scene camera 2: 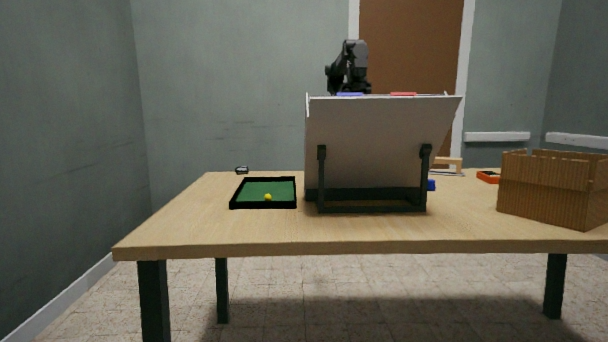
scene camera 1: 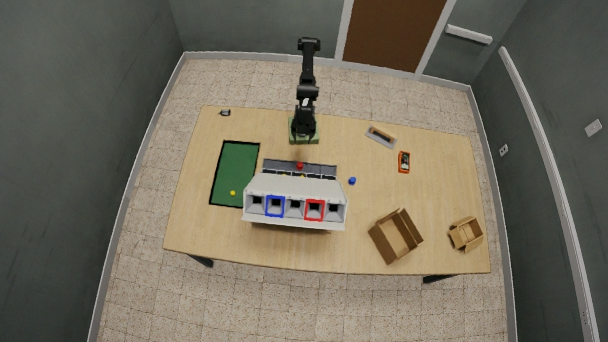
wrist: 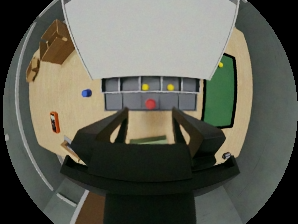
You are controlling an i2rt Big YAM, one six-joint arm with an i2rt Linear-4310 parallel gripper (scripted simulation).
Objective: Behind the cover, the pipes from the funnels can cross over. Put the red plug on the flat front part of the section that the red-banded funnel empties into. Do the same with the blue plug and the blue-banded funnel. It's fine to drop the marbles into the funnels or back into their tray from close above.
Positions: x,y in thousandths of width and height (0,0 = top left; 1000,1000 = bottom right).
Labels:
green marble tray: scene camera 2 412,566; scene camera 1 389,484; wrist 737,462

